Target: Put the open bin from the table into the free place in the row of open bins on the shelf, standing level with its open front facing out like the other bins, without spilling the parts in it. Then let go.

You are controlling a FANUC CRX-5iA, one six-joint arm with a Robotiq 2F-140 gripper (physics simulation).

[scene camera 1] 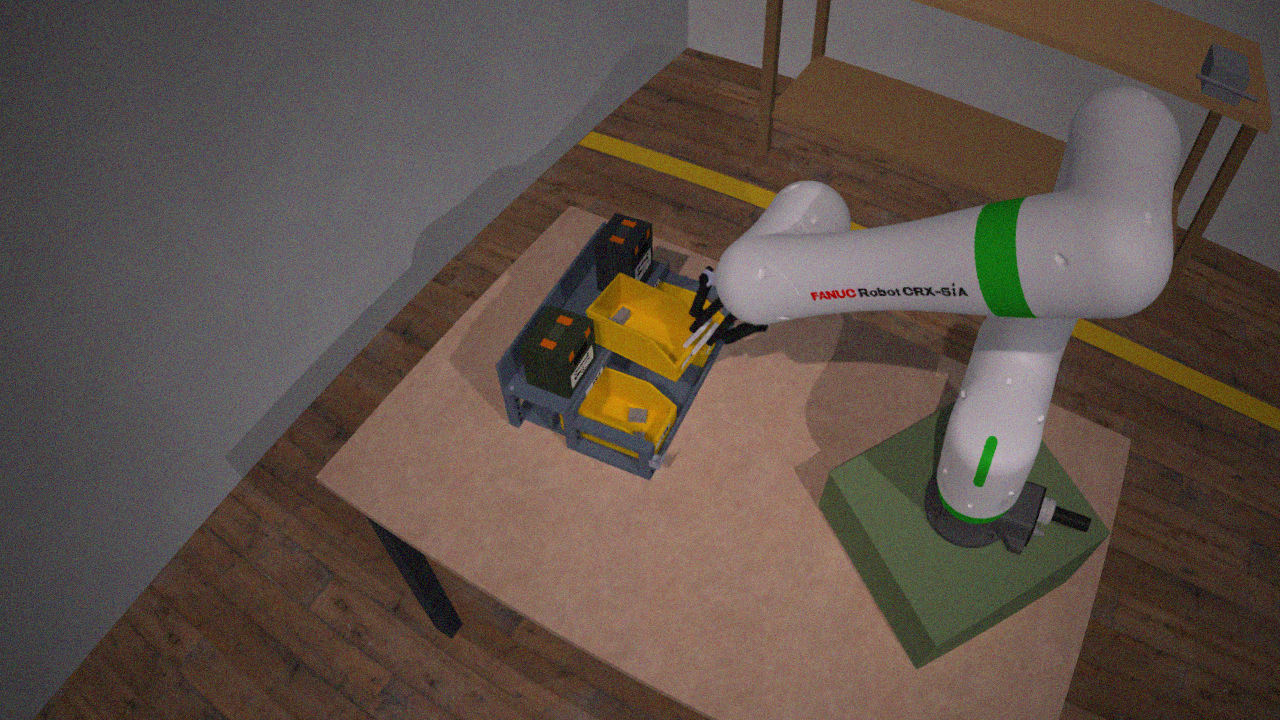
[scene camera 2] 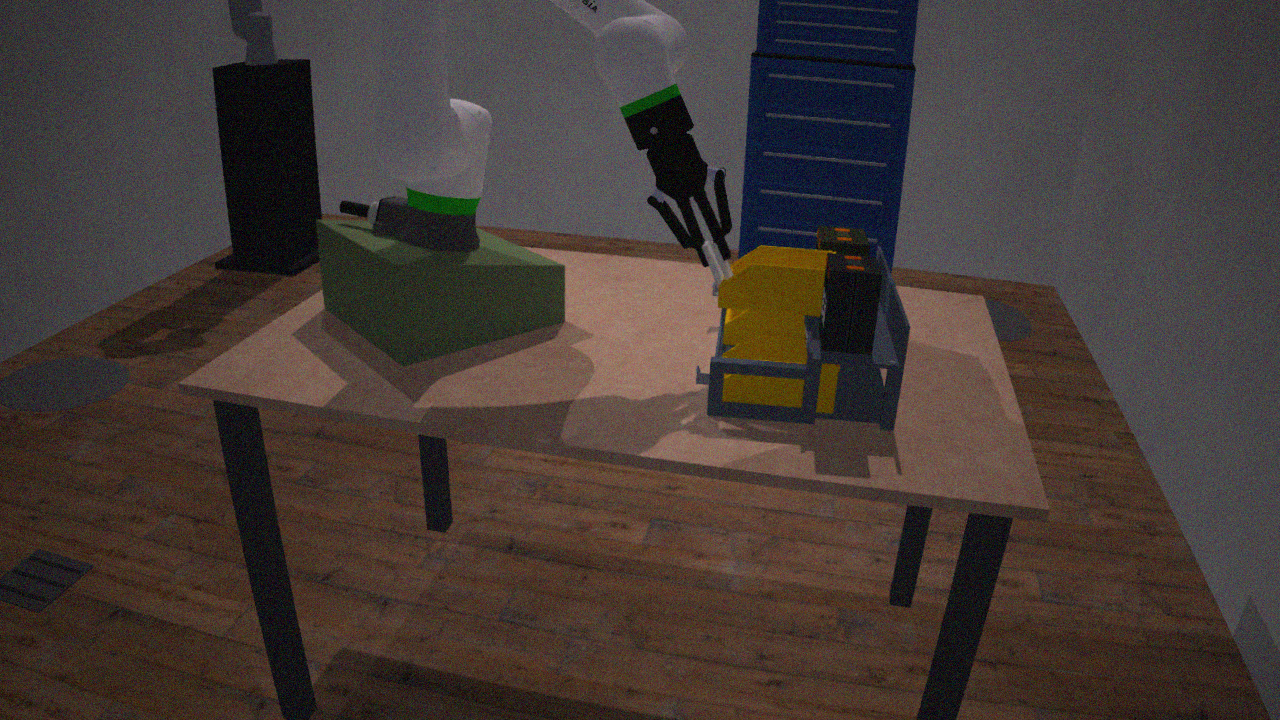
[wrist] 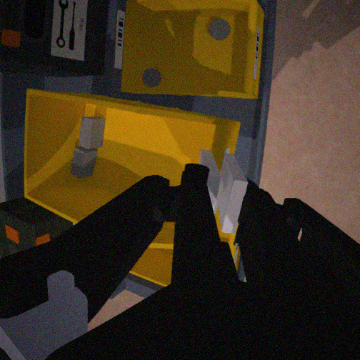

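Seen in the pictures: gripper, fingertip midpoint: [scene camera 1: 692,344] [scene camera 2: 726,282]; arm's base, link origin: [scene camera 1: 971,502] [scene camera 2: 437,241].
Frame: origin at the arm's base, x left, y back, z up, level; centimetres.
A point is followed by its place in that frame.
Note:
My gripper [scene camera 1: 702,338] {x -7.0, y -51.9, z -0.1 cm} [scene camera 2: 718,268] {x -7.0, y -51.9, z -0.1 cm} [wrist: 213,170] is shut on the front wall of the yellow open bin [scene camera 1: 642,320] {x -9.4, y -62.7, z -2.3 cm} [scene camera 2: 778,277] {x -11.0, y -60.1, z 3.0 cm} [wrist: 132,130]. The held bin is over the middle of the grey-blue shelf [scene camera 1: 613,453] {x 11.0, y -56.7, z -12.2 cm} [scene camera 2: 811,386] {x -24.9, y -66.8, z -7.8 cm} [wrist: 215,111], between the other bins, and stands higher than them. Two grey parts [wrist: 92,132] lie toward its back. The near bin [scene camera 1: 617,394] [scene camera 2: 760,391] holds a grey part. The far bin [wrist: 175,60] holds two round parts. The held bin looks nearly level in scene camera 2; its underside is hidden.
A dark green crate [scene camera 1: 559,349] {x 8.5, y -67.0, z 5.9 cm} [wrist: 30,220] and a black crate [scene camera 1: 624,250] {x -13.4, y -68.3, z 8.3 cm} [wrist: 45,35] stand along the shelf's back, close to the bins. The robot's green base block [scene camera 1: 966,582] {x 12.2, y 3.8, z -1.5 cm} [scene camera 2: 447,304] {x -15.8, y -8.6, z -5.2 cm} stands on the table [scene camera 1: 671,546] {x 20.8, y -40.3, z -13.8 cm} [scene camera 2: 626,313] {x 9.9, y -32.2, z -13.8 cm}. A wall is behind the shelf.

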